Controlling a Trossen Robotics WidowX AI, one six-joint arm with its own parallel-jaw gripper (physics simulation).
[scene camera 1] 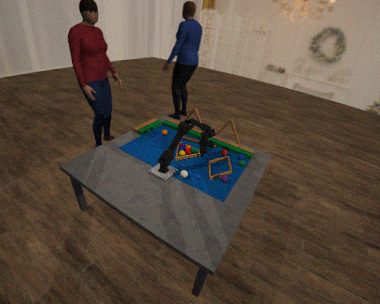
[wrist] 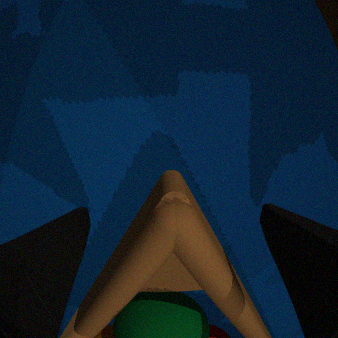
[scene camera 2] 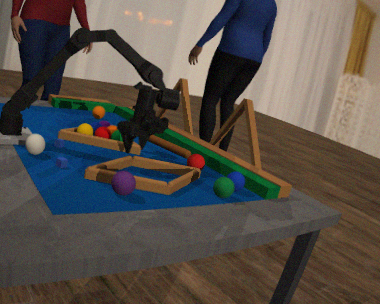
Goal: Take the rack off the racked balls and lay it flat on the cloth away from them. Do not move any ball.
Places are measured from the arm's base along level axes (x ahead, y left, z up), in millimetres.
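Pixels of known places: gripper, fingertip midpoint: (scene camera 1: 201,154) (wrist: 176,216) (scene camera 2: 134,151); arm's base, origin of the base link: (scene camera 1: 163,170) (scene camera 2: 9,132).
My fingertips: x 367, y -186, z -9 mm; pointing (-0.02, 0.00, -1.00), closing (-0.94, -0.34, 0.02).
Observation:
Ahead of a thing's pixels: the offset from my fingertips to its top centre. Level surfaces: height alone.
The triangular wooden rack {dx -16, dy +162, dz +25 mm} (scene camera 1: 187,158) (scene camera 2: 95,141) (wrist: 205,250) lies around the racked balls on the blue cloth {dz -5 mm} (scene camera 1: 140,147) (scene camera 2: 75,195). Inside it are a green ball {dx -15, dy +70, dz +50 mm} (scene camera 1: 194,150) (scene camera 2: 116,136) (wrist: 160,315), a red ball {dx -58, dy +108, dz +50 mm} (scene camera 1: 188,152) (scene camera 2: 102,132), a yellow ball {dx -107, dy +144, dz +50 mm} (scene camera 1: 182,153) (scene camera 2: 85,130), an orange ball {dx -4, dy +126, dz +50 mm} (scene camera 2: 113,128) and a purple ball {dx +2, dy +188, dz +50 mm} (scene camera 2: 104,123). My gripper (scene camera 1: 203,152) (scene camera 2: 132,146) (wrist: 176,216) is open and empty, pointing down. In the wrist view its fingers stand on either side of the rack's corner, apart from the wood. The rack's far side is out of the wrist view.
A four-sided wooden frame {dx -110, dy -191, dz +24 mm} (scene camera 1: 220,175) (scene camera 2: 150,186) lies beside a purple ball {dx -251, dy -260, dz +50 mm} (scene camera 1: 224,178) (scene camera 2: 123,183). A red ball {dx +101, dy -178, dz +50 mm} (scene camera 1: 224,152) (scene camera 2: 196,161), green ball {dx +16, dy -354, dz +50 mm} (scene camera 1: 242,163) (scene camera 2: 223,187) and blue ball {dx +103, dy -333, dz +50 mm} (scene camera 1: 241,157) (scene camera 2: 236,181) are near the rail (scene camera 2: 270,191). A white ball {dx -346, dy +27, dz +50 mm} (scene camera 1: 184,174) (scene camera 2: 35,144) is near the base.

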